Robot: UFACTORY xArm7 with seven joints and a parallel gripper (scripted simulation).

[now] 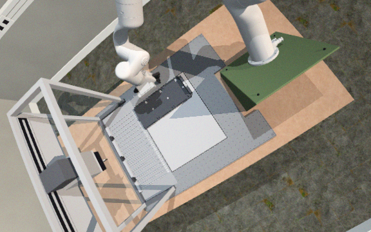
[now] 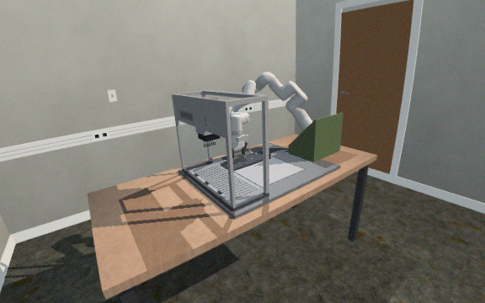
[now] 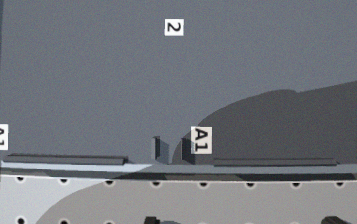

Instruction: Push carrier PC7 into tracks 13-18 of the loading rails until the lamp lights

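My gripper is now 110 mm to the right of the carrier PC7 and 10 mm short of it.
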